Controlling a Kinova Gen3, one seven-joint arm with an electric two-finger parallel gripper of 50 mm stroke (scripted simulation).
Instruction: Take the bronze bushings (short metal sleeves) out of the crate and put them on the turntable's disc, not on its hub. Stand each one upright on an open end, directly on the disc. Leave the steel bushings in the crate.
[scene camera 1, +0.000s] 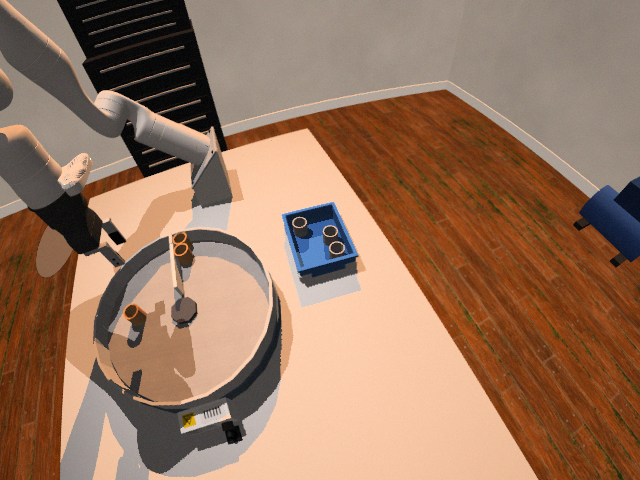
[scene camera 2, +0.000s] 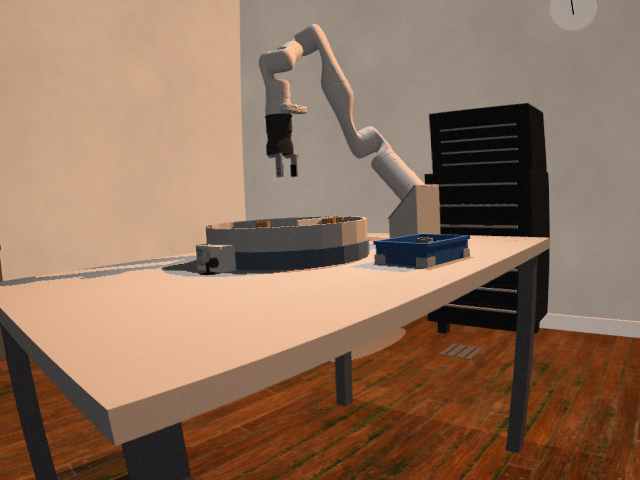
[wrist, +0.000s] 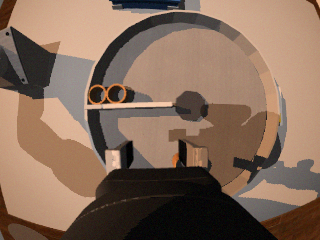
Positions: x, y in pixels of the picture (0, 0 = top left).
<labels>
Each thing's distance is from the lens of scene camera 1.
my gripper (scene camera 1: 121, 253): 0.65 m
turntable (scene camera 1: 190, 343): 0.67 m
</labels>
